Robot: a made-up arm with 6 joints. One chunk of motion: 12 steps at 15 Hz.
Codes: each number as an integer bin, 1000 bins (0 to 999) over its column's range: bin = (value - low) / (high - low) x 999, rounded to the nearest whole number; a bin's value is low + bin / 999 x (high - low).
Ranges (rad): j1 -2.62..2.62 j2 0..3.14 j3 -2.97..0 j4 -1.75..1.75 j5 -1.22..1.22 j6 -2.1..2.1
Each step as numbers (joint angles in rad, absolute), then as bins.
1 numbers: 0.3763 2.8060 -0.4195 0.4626 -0.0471 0.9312
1 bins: 571 893 858 632 480 721
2 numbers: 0.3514 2.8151 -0.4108 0.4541 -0.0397 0.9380
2 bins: 566 896 861 629 483 723
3 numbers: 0.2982 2.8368 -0.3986 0.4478 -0.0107 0.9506
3 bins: 556 903 865 627 495 726
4 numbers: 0.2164 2.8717 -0.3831 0.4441 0.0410 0.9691
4 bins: 541 914 870 626 516 730
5 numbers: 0.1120 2.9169 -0.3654 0.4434 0.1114 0.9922
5 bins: 521 928 876 626 545 736
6 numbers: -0.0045 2.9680 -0.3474 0.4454 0.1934 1.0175
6 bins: 499 944 882 627 579 742
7 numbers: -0.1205 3.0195 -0.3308 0.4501 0.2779 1.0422
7 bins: 477 961 888 628 613 747
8 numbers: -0.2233 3.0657 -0.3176 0.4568 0.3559 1.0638
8 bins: 457 975 892 630 645 753
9 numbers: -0.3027 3.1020 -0.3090 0.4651 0.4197 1.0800
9 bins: 442 987 895 632 671 756
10 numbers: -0.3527 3.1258 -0.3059 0.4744 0.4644 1.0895
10 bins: 432 994 896 635 690 759
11 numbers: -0.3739 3.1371 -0.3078 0.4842 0.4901 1.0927
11 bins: 428 998 895 638 700 759
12 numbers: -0.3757 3.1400 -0.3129 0.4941 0.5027 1.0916
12 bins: 428 999 894 641 705 759
